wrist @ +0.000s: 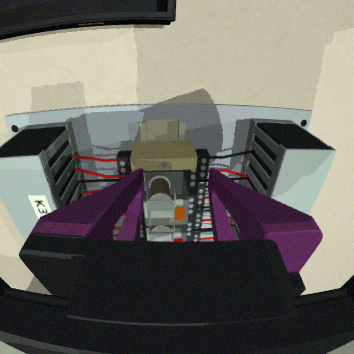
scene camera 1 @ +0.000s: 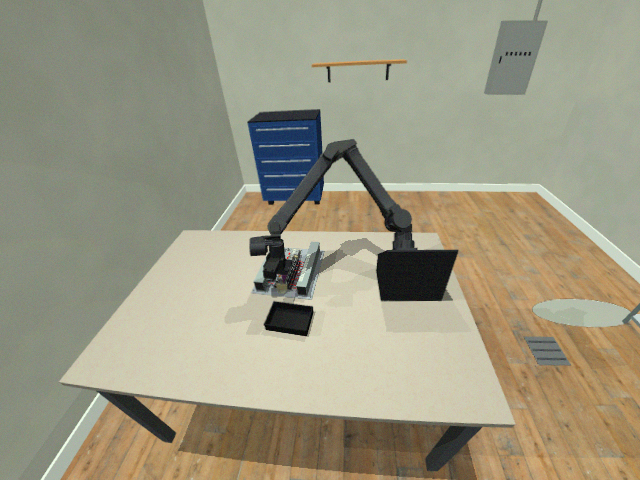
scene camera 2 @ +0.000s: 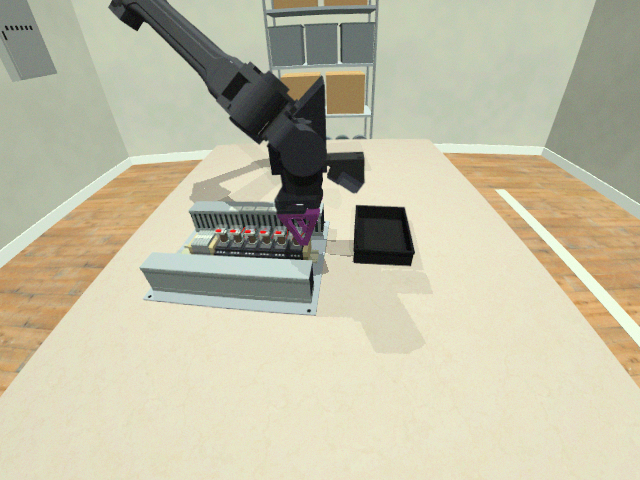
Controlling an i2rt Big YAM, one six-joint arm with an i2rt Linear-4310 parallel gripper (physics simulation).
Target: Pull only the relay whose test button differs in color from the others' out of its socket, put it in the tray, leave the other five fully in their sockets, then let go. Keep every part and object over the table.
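Pixels of known places: gripper, fingertip midpoint: [wrist: 175,176] [scene camera 1: 279,281] [scene camera 2: 305,238]; arm's base, origin of the base link: [scene camera 1: 403,252].
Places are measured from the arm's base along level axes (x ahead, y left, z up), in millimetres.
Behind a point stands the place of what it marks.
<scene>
The relay with the orange test button [wrist: 179,213] {x 510, y 57, z -84 mm} is the end relay, beside the tan end block [wrist: 164,155] {x 504, y 81, z -117 mm}; it appears seated in its socket. My gripper [wrist: 175,176] {x 510, y 75, z -98 mm} [scene camera 2: 303,241] {x 510, y 75, z -98 mm} is partly open, its purple fingers pointing down on either side of this relay, with gaps showing between fingers and relay. In scene camera 2 a finger partly hides the relay. The neighbouring relay has a red button [wrist: 178,240] {x 507, y 31, z -84 mm}. The other relays [scene camera 2: 280,238] {x 512, y 30, z -94 mm} stand in a row with red buttons. The black tray [scene camera 1: 285,330] {x 452, y 284, z -137 mm} [scene camera 2: 382,257] {x 525, y 218, z -136 mm} [wrist: 150,20] {x 506, y 164, z -121 mm} lies beyond the end-block side of the panel; no relay shows inside.
Two grey wire ducts [scene camera 2: 227,281] {x 604, y -50, z -110 mm} [wrist: 307,170] {x 598, y 72, z -91 mm} flank the relay row on the base plate [scene camera 2: 232,304] {x 618, y -48, z -151 mm}. Pale terminal blocks [scene camera 2: 202,241] {x 496, y -130, z -107 mm} stand at the row's far end. Red and black wires run between sockets and ducts. A black upright panel [scene camera 1: 416,274] {x -27, y 120, z -4 mm} stands near the arm's base.
</scene>
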